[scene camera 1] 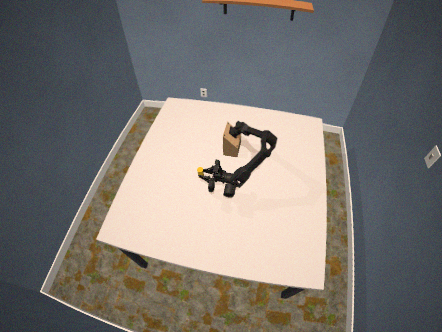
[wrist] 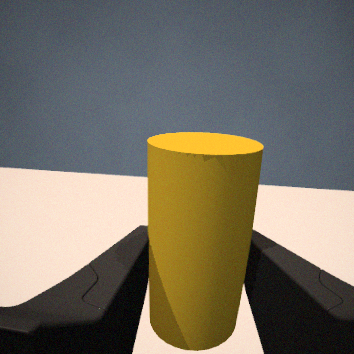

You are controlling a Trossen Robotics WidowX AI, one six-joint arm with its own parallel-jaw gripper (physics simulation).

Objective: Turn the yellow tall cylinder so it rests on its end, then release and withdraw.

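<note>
The yellow tall cylinder [scene camera 1: 200, 171] [wrist: 200, 200] is upright, with its flat round end facing up. My gripper [scene camera 1: 201, 174] [wrist: 195, 238] is shut on the cylinder, with one black finger on each side of it in the wrist view. The fingers reach in roughly level from the right in the scene view, at the left end of the arm. The cylinder's lower end shows between the fingers in the wrist view. Whether that end touches the white table [scene camera 1: 210, 230] [wrist: 65, 215] cannot be told from these views.
A brown wooden block [scene camera 1: 231, 147] with a sloped top stands under the arm's base, behind the gripper. The arm [scene camera 1: 257, 162] bends out to the right of the block. The table's left edge lies beyond the cylinder, and blue walls [scene camera 1: 240, 65] [wrist: 175, 65] stand around the table.
</note>
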